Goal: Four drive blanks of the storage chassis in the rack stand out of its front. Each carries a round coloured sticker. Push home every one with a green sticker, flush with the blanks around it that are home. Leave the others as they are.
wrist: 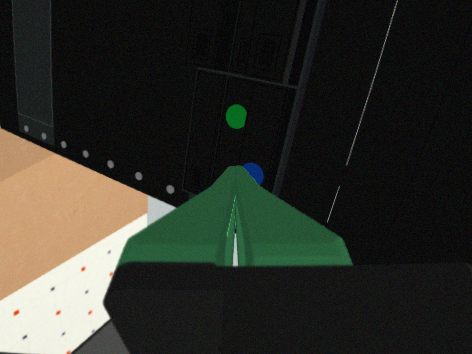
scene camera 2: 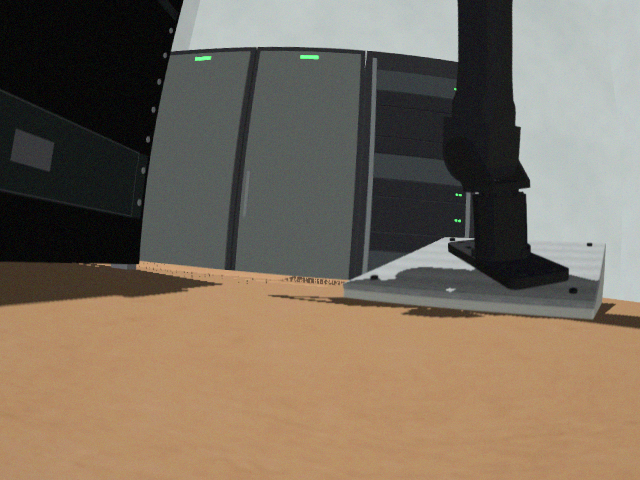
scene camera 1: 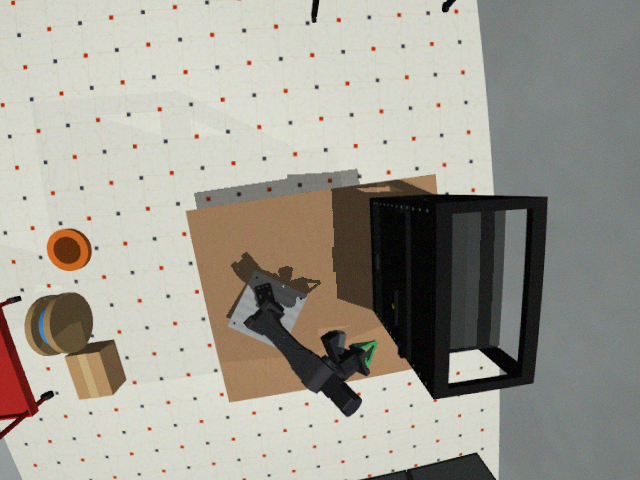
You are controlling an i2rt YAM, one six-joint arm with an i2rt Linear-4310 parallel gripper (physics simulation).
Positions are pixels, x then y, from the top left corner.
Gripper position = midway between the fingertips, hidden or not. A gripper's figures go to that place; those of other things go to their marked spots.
Labels:
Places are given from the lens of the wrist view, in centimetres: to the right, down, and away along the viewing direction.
my gripper (wrist: pixel 235 177): 0, 0, 13
black rack (wrist: pixel 164 104): -7, -7, 27

